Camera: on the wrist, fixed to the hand. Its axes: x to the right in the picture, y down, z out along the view.
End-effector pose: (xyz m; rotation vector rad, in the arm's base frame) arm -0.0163 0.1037 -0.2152 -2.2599 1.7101 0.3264
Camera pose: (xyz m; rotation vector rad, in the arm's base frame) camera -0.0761 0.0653 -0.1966 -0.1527 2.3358 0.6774
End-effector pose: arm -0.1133 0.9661 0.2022 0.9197 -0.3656 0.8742
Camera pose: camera -0.1601 1.0170 0.2269 1.3026 -1.5502 2.0966
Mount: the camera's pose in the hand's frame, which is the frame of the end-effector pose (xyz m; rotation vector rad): 0.0118 0.0656 -0.0308 0.4735 -0.6183 1.5141
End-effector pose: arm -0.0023 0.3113 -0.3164 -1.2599 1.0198 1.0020
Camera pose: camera -0.0641 0.2843 -0.3454 0.4581 1.5172 1.9014
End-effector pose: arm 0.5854 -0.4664 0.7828 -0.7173 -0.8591 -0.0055
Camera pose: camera 0.6330 -0.4306 0.7398 -0.7677 -0.6545 1.7820
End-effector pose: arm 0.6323 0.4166 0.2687 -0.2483 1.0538 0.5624
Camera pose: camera 0.5776 0.4611 0.2481 1.1917 0.5637 1.5578
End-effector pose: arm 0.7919 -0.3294 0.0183 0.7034 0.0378 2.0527
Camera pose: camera 0.7213 -0.3496 0.0173 -1.3892 0.3546 -2.0678
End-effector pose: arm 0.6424 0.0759 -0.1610 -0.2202 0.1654 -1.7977
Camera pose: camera 0.6944 0.0488 -0.2052 -0.2013 -0.4445 -0.1862
